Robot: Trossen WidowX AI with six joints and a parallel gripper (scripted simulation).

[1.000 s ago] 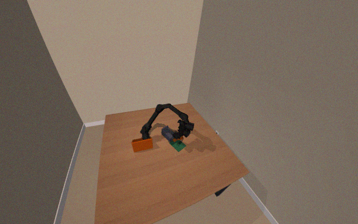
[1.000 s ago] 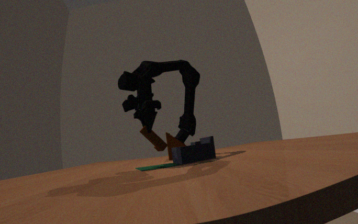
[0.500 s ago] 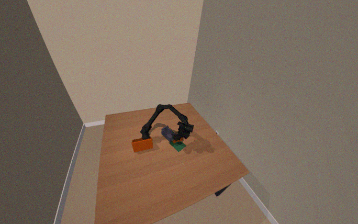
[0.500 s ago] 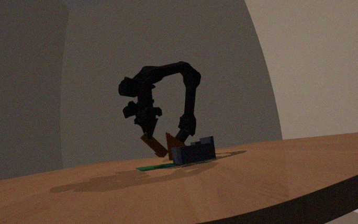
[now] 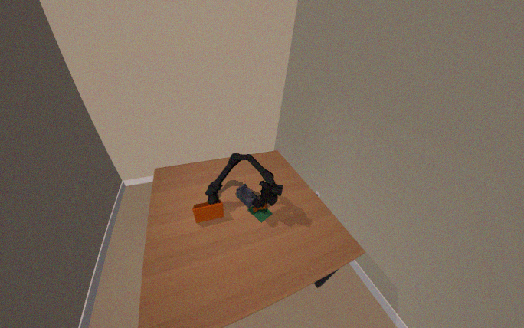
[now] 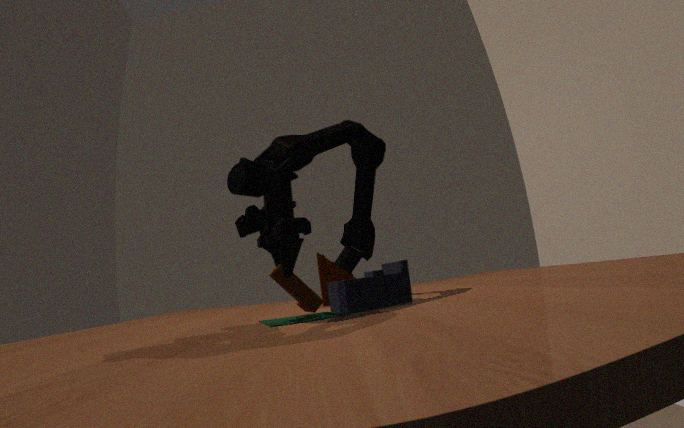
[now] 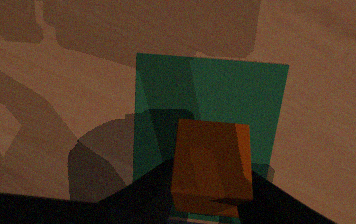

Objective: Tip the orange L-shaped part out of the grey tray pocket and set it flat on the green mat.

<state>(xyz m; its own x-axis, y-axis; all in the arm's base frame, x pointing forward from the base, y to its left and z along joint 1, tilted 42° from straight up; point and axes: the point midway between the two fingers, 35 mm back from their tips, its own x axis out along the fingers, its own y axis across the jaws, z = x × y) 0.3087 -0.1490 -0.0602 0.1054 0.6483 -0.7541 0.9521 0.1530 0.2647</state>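
My gripper tip is 10 cm above the green mat, 2 cm to the right of it and 1 cm past it. Also, from my gripper tip: orange L-shaped part 3 cm below, 2 cm to the left, 2 cm behind.
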